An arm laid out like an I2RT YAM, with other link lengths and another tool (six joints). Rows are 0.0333 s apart.
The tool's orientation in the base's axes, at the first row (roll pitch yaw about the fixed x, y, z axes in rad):
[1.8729 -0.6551 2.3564]
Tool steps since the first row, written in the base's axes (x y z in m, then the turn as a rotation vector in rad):
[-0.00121 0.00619 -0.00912 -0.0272 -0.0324 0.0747]
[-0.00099 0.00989 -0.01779 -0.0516 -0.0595 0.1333]
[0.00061 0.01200 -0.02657 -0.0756 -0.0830 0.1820]
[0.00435 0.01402 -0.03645 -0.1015 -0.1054 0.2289]
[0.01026 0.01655 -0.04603 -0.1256 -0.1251 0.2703]
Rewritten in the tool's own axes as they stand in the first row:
[-0.00141 -0.00890 0.00646 0.0426 0.0461 -0.0585]
[-0.00474 -0.01607 0.01160 0.0768 0.0808 -0.1075]
[-0.00980 -0.02215 0.01624 0.1068 0.1075 -0.1510]
[-0.01679 -0.02771 0.02224 0.1373 0.1314 -0.1942]
[-0.02452 -0.03179 0.02977 0.1650 0.1517 -0.2329]

